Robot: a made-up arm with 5 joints.
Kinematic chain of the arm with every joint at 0, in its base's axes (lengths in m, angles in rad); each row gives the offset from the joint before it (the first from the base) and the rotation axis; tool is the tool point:
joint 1: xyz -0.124 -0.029 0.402 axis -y
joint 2: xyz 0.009 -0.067 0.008 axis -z
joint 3: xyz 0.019 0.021 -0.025 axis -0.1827 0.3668 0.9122
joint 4: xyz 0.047 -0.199 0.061 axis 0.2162 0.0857 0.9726
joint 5: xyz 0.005 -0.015 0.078 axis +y
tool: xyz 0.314 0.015 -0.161
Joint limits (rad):
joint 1: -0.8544..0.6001
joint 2: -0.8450..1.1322
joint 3: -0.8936..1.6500
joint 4: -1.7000..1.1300
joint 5: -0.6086..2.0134
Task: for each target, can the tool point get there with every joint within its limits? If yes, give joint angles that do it. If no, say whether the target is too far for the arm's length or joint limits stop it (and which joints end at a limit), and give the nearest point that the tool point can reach.
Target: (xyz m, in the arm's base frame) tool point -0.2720 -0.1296 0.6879
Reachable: no: joint limits stop it (at a limit: joint 1, joint 2, joint 5) | nearest point -0.3322 -0.1572 0.6014 | short by 0.109 m
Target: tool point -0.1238 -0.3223 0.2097
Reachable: yes | joints -0.4243 0.1125 0.8953 0.3333 1.4042
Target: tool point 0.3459 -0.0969 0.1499
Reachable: yes | joints -0.1908 -0.0326 1.3459 -1.1591 0.2354
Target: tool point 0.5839 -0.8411 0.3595
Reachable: no: too far | nearest point 0.3062 -0.5301 0.3762 | short by 0.417 m
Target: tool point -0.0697 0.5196 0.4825
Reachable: no: joint limits stop it (at a limit: joint 1, joint 2, joint 3, joint 5) | nearest point -0.0121 0.4994 0.4620 | short by 0.064 m
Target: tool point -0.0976 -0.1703 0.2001
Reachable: yes | joints -0.2812 -0.5276 0.9784 -1.3388 1.6881
